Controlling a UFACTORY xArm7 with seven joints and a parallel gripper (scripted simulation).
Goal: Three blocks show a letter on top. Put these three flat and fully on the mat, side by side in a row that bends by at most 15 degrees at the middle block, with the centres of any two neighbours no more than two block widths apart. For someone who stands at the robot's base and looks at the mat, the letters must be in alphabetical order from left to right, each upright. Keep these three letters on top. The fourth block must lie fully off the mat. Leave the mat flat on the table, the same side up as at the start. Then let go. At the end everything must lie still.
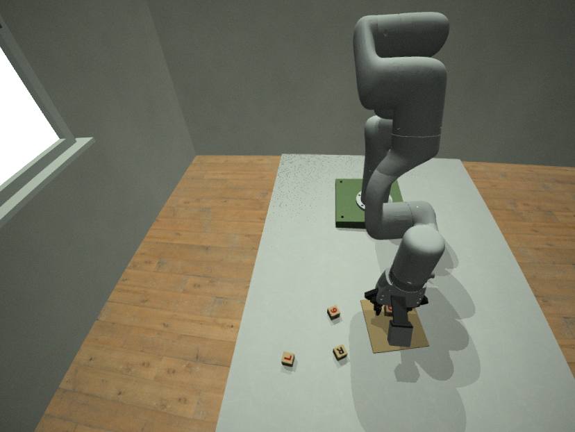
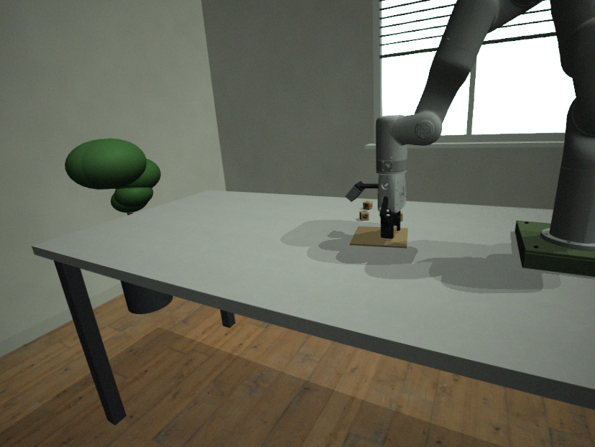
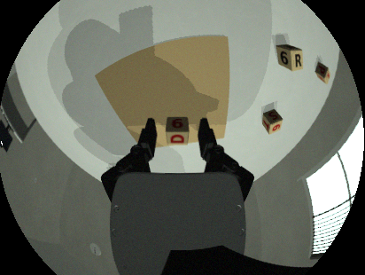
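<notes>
My gripper is now 3 cm short of the tan mat, 2 cm above it and 1 cm to the right of it.
</notes>
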